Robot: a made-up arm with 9 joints. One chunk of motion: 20 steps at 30 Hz.
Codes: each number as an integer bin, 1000 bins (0 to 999) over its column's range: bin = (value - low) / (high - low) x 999, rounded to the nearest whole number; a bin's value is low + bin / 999 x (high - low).
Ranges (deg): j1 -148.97..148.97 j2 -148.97..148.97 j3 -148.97..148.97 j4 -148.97..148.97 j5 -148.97..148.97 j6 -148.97..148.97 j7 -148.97..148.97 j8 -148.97..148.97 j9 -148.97..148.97
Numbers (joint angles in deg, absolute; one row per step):
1: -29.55 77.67 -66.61 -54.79 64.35 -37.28 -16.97 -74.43 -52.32
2: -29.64 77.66 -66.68 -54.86 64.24 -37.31 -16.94 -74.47 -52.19
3: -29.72 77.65 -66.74 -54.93 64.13 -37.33 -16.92 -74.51 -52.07
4: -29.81 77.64 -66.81 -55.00 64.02 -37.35 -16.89 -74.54 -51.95
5: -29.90 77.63 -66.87 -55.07 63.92 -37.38 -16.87 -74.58 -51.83
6: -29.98 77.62 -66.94 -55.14 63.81 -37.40 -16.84 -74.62 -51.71
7: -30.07 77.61 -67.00 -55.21 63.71 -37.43 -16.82 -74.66 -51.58
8: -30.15 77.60 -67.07 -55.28 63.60 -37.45 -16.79 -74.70 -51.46
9: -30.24 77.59 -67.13 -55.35 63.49 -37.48 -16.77 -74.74 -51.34
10: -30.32 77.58 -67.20 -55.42 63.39 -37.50 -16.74 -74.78 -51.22
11: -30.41 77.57 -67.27 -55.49 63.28 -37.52 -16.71 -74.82 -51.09
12: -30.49 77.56 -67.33 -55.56 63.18 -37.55 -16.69 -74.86 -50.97
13: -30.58 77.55 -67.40 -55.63 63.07 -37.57 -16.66 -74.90 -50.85
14: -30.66 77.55 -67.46 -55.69 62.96 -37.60 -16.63 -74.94 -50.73
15: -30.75 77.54 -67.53 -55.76 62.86 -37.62 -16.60 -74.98 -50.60
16: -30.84 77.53 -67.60 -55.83 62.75 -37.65 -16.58 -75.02 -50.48
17: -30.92 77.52 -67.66 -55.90 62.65 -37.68 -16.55 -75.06 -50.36
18: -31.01 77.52 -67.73 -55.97 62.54 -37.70 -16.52 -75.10 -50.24
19: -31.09 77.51 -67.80 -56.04 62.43 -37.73 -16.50 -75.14 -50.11
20: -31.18 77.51 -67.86 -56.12 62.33 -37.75 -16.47 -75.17 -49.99
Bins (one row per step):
1: 400 760 276 316 715 374 443 250 324
2: 400 760 276 316 715 374 443 250 325
3: 400 760 276 315 715 374 443 250 325
4: 400 760 275 315 714 374 443 250 325
5: 399 760 275 315 714 374 443 249 326
6: 399 760 275 315 713 374 443 249 326
7: 399 760 275 314 713 374 443 249 327
8: 398 760 275 314 713 374 443 249 327
9: 398 760 274 314 712 374 443 249 327
10: 398 760 274 314 712 374 443 249 328
11: 398 760 274 313 712 374 443 249 328
12: 397 760 274 313 711 374 444 248 329
13: 397 760 274 313 711 374 444 248 329
14: 397 760 273 313 711 373 444 248 329
15: 396 759 273 313 710 373 444 248 330
16: 396 759 273 312 710 373 444 248 330
17: 396 759 273 312 710 373 444 248 331
18: 396 759 272 312 709 373 444 248 331
19: 395 759 272 312 709 373 444 248 331
20: 395 759 272 311 708 373 444 247 332

